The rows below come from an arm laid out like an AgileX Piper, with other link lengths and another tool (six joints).
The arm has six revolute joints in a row. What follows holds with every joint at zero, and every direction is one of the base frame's.
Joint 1 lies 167.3 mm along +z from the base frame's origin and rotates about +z.
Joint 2 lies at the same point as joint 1 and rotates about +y.
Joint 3 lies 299.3 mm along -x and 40.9 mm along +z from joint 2 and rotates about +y.
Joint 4 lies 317.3 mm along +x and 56 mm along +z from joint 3 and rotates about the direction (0.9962, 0, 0.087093).
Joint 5 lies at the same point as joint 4 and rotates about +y.
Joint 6 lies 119.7 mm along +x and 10.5 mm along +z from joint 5 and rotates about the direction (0.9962, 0, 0.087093).
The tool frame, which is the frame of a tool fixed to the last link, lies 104.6 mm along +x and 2 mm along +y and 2.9 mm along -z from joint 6; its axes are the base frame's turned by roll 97.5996, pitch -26.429 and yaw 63.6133 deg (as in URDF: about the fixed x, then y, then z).
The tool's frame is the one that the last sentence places.
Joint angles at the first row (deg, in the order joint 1, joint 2, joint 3, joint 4, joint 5, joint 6):
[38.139, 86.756, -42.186, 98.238, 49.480, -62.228]
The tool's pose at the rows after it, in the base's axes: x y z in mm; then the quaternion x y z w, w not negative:
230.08 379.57 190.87 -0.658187 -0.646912 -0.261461 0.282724
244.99 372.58 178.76 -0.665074 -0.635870 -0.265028 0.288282
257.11 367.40 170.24 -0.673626 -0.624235 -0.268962 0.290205
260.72 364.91 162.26 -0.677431 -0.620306 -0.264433 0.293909
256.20 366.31 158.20 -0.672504 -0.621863 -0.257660 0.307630
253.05 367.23 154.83 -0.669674 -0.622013 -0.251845 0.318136
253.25 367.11 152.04 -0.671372 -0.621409 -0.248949 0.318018
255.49 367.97 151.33 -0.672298 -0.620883 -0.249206 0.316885
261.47 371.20 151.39 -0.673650 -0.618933 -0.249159 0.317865
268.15 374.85 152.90 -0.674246 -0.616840 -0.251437 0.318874
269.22 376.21 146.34 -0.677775 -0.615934 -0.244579 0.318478
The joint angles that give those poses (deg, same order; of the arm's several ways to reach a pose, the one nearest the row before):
[34.714, 90.475, -42.185, 99.354, 52.435, -65.553]
[32.219, 93.385, -42.185, 101.055, 54.492, -68.579]
[30.571, 95.365, -42.185, 102.647, 55.402, -70.628]
[29.837, 96.848, -42.185, 102.977, 56.123, -71.317]
[29.837, 98.127, -42.184, 102.993, 57.872, -71.451]
[29.837, 99.140, -42.185, 103.041, 59.125, -71.466]
[29.837, 99.493, -42.187, 103.040, 59.016, -71.465]
[29.836, 99.829, -42.566, 103.095, 58.839, -71.467]
[29.836, 100.790, -43.865, 103.094, 58.728, -70.947]
[29.837, 101.682, -45.278, 103.218, 58.667, -70.516]
[30.019, 102.702, -45.636, 103.218, 58.297, -70.379]

